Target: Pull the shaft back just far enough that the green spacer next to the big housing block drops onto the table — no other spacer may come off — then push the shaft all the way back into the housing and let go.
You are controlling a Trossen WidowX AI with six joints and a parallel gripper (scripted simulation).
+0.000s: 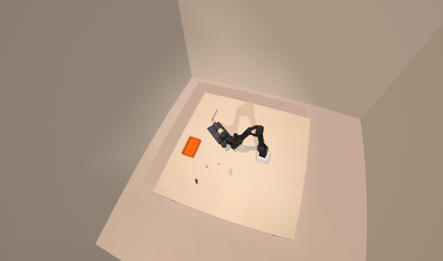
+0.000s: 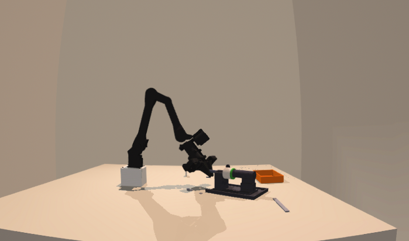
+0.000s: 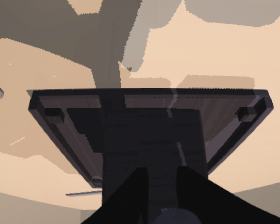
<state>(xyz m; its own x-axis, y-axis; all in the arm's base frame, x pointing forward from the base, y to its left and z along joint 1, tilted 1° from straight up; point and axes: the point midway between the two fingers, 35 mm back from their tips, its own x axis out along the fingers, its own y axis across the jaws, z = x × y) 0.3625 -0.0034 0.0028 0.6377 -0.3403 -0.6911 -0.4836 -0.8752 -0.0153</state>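
Right now my gripper tip is 30 mm short of the shaft, 20 mm to the left of it and 20 mm below it. Also, from my gripper tip: orange tray (280 mm ahead, 210 mm to the left, 50 mm below); then green spacer (100 mm ahead, 50 mm to the right, 20 mm above); then white spacer (70 mm ahead, 40 mm to the right, 20 mm above).
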